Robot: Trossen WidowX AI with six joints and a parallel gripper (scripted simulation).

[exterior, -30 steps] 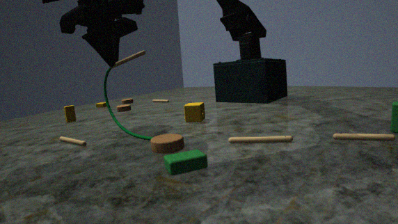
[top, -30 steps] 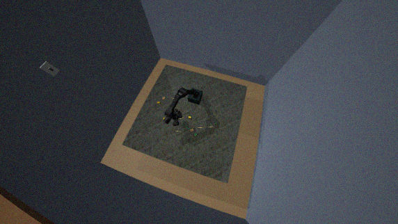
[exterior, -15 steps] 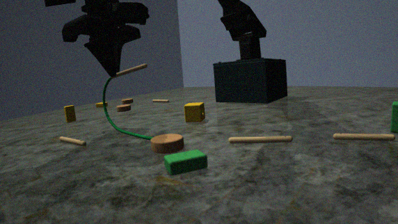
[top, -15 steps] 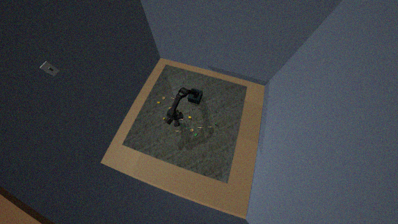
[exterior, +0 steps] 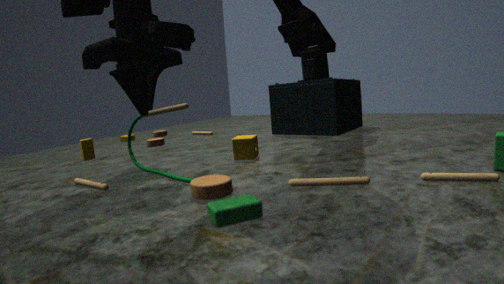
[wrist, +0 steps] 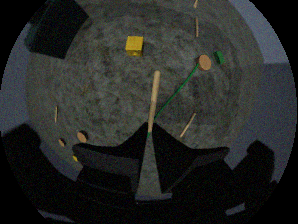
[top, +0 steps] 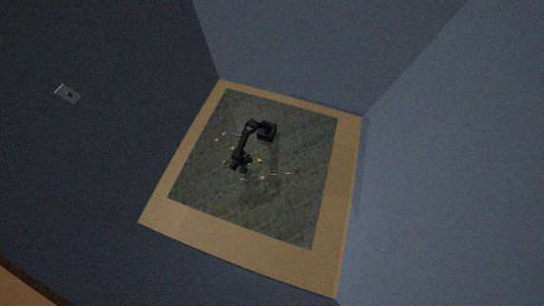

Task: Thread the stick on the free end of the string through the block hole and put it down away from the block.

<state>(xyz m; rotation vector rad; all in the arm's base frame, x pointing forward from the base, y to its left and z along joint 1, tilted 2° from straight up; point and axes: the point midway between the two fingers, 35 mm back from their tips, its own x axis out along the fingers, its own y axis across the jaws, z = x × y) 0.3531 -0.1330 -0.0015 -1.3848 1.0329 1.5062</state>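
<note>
The yellow block lies 110 mm to the left of my gripper tip, 80 mm behind it and 60 mm below it. Also, from my gripper tip: green block (230 mm to the left, 120 mm ahead, 70 mm below); thin wooden stick (10 mm to the left); round wooden button (170 mm to the left, 70 mm below, 70 mm ahead).
</note>
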